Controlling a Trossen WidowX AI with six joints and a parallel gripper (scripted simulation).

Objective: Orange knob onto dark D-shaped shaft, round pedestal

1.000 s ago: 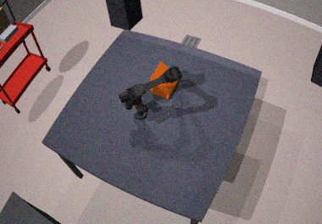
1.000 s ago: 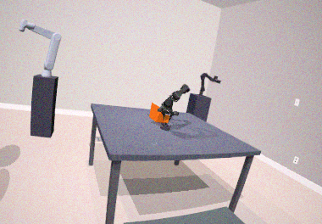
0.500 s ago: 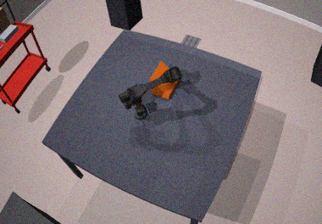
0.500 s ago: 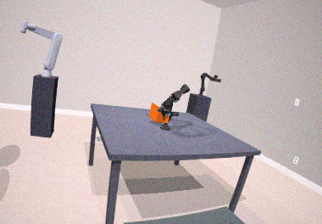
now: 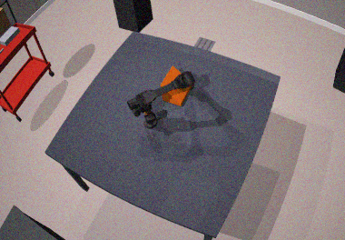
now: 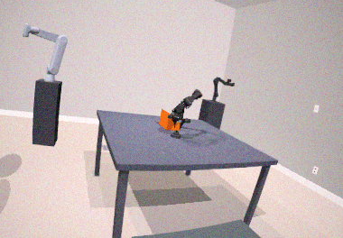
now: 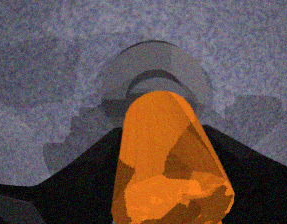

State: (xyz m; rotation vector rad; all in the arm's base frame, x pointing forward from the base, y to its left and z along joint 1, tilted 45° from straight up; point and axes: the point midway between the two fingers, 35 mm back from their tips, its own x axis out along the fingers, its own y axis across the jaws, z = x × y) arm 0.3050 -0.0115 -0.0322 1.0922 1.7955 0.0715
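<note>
The orange knob lies 20 mm above my gripper tip. Also, from my gripper tip: round pedestal (40 mm below).
</note>
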